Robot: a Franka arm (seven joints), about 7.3 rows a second.
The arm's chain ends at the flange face. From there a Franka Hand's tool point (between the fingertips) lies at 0.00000 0.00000 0.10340 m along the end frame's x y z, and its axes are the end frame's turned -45 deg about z.
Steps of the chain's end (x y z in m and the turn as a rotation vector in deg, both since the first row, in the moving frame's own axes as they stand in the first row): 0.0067 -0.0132 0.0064 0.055 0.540 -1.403; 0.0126 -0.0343 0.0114 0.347 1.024 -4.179; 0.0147 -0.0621 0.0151 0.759 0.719 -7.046; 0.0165 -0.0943 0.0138 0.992 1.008 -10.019
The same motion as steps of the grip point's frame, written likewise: 0.0148 -0.0040 0.0064 -0.343 0.421 -1.403; 0.0349 -0.0145 0.0114 -0.479 0.969 -4.179; 0.0562 -0.0337 0.0151 0.028 1.045 -7.046; 0.0809 -0.0552 0.0138 -0.011 1.414 -10.019
